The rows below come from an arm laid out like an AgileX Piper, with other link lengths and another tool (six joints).
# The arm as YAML. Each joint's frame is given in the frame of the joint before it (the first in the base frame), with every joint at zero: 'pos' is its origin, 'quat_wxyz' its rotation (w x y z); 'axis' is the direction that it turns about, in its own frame. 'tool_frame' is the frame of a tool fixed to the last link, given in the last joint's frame.
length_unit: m
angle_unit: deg
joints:
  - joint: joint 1
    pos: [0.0, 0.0, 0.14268]
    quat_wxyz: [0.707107, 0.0, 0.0, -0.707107]
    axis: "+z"
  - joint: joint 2
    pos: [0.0, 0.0, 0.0]
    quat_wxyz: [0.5, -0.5, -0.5, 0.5]
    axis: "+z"
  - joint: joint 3
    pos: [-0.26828, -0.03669, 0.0]
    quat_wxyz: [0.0, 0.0, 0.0, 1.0]
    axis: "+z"
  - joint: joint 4
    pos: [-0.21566, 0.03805, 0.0]
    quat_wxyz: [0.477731, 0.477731, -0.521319, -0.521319]
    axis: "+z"
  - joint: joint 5
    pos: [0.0, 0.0, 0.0]
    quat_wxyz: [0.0, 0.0, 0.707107, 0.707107]
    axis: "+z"
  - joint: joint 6
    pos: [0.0, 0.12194, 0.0]
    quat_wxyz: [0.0, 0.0, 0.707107, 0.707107]
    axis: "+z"
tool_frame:
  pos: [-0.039, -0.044, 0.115]
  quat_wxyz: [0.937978, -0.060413, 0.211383, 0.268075]
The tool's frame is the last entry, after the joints.
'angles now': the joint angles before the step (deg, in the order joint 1, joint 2, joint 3, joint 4, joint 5, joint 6). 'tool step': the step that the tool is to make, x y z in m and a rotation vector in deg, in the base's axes. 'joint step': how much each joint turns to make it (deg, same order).
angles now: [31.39 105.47 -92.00 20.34 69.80 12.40]
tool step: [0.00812 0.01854 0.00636 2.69 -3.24 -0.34]
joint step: [1.70 0.00 0.00 0.70 -4.60 0.37]
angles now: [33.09 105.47 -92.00 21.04 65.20 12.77]
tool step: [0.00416 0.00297 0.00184 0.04 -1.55 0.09]
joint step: [0.57 0.00 0.00 -0.78 -1.45 0.10]
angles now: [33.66 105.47 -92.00 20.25 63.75 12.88]
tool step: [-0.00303 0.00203 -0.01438 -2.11 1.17 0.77]
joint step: [1.11 1.82 0.01 -1.31 0.14 0.66]
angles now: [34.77 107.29 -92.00 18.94 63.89 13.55]
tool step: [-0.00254 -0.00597 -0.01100 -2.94 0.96 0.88]
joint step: [0.46 1.18 0.01 -2.06 1.24 0.37]
